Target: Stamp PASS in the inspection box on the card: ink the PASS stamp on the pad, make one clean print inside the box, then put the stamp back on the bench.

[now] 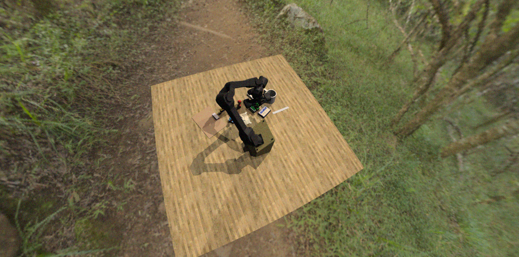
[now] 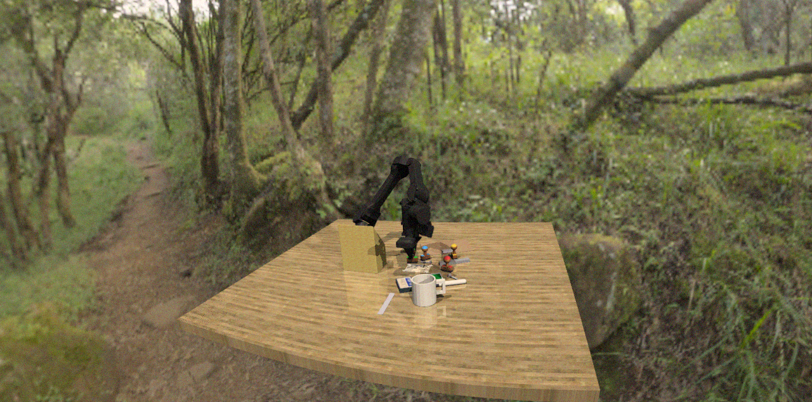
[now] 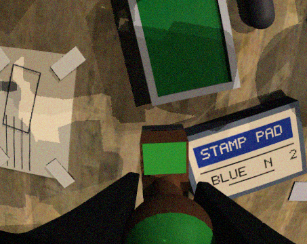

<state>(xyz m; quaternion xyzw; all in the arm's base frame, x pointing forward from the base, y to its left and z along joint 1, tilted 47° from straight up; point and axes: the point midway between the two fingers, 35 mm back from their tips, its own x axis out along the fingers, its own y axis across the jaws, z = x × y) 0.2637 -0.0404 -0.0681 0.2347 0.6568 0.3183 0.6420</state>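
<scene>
Now: the green ink pad 7 cm ahead of my gripper tip and 9 cm below it. From my gripper tip the other things lie so: green-knobbed stamp (right at my gripper tip); tin labelled stamp pad blue (1 cm behind, 7 cm to the right, 8 cm below); taped card (2 cm behind, 10 cm to the left, 9 cm below).
</scene>
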